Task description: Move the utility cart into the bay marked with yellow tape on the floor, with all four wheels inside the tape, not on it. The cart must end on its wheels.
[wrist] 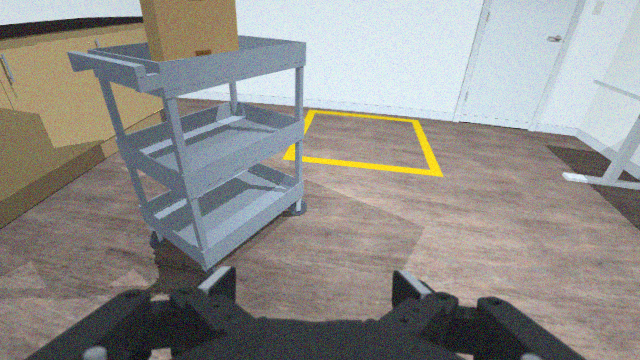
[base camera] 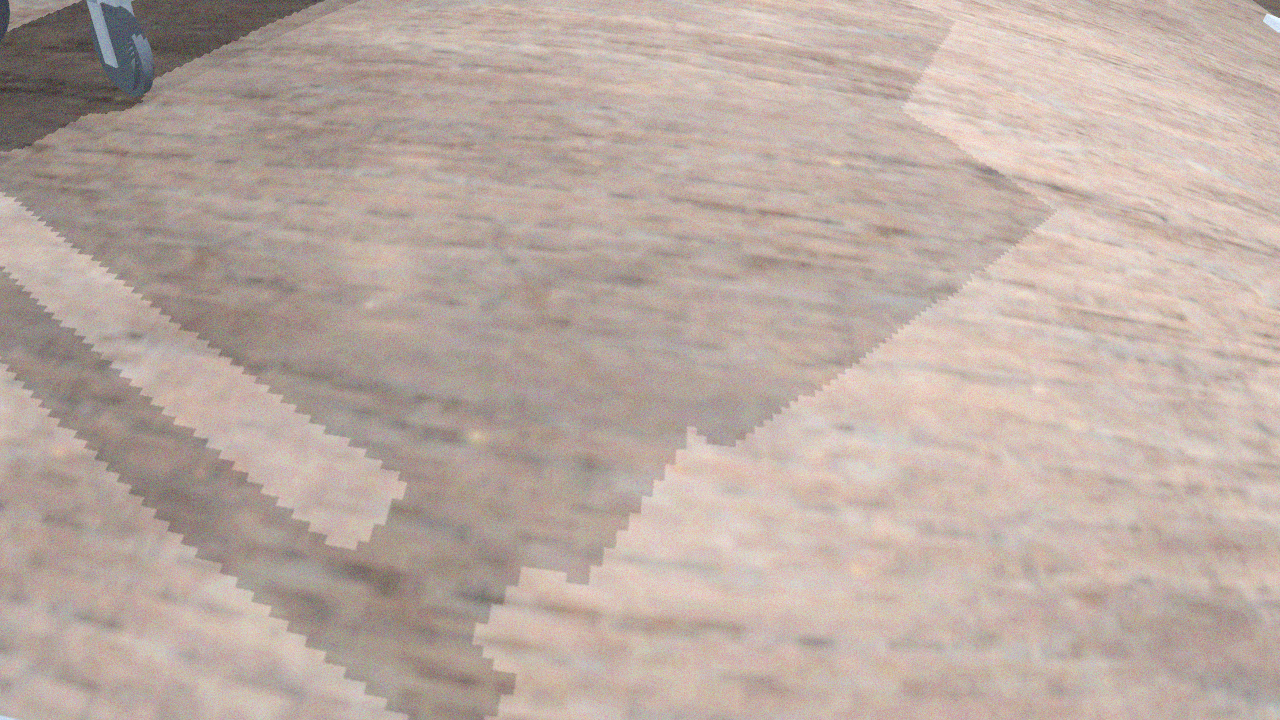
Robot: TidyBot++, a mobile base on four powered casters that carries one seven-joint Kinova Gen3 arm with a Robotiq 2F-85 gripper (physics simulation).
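Frame: origin at the arm's base, x back, y right, z up, level; metres.
Seen in the pictures: gripper, fingertip midpoint: (wrist: 314,287).
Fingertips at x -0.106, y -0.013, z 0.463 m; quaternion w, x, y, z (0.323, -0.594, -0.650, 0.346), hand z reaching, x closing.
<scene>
Pixels of each thing's middle, then the offset from my fingertips to it. "spot": a spot on its surface instead.
- bar handle at a spot on its surface: (wrist: 107,64) spot: dz -0.005, dx -0.593, dy -0.598 m
- brown box at the middle of its body: (wrist: 187,23) dz +0.073, dx -0.907, dy -0.522 m
The grey three-shelf utility cart (wrist: 270,60) stands upright on its wheels in the left half of the wrist view, with a bar handle (wrist: 107,64) at its near left end. One of its caster wheels (base camera: 134,67) shows at the top left of the base view. The yellow tape bay (wrist: 365,164) lies on the floor beyond the cart and to its right; the cart hides part of its left side. The cart stands outside the bay. My gripper (wrist: 314,287) is open and empty, with the cart ahead of it and to the left, not touching it.
A brown box (wrist: 195,25) stands on the cart's top tray. Wooden cabinets (wrist: 50,65) with a dark top line the left side. A white wall runs behind the bay, with a door (wrist: 520,60) at the right. A white stand's foot (wrist: 575,177) is at the far right.
</scene>
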